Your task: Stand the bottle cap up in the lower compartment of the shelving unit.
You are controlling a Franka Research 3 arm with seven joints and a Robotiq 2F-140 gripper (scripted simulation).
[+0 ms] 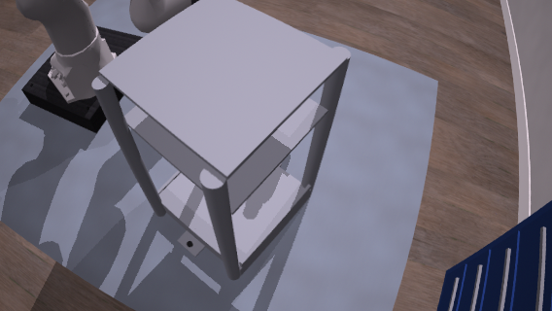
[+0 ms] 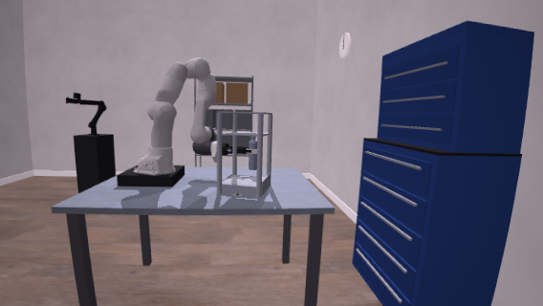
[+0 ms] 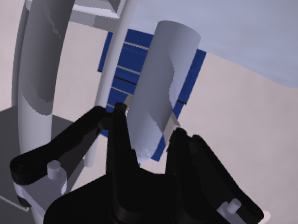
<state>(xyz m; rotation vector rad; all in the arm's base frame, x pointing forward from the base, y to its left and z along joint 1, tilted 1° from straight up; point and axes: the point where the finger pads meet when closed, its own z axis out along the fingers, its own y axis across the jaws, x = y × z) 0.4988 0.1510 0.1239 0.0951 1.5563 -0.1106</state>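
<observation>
Now: hand 20 cm to the left of the shelving unit, 2 cm below it and 1 cm past it.
</observation>
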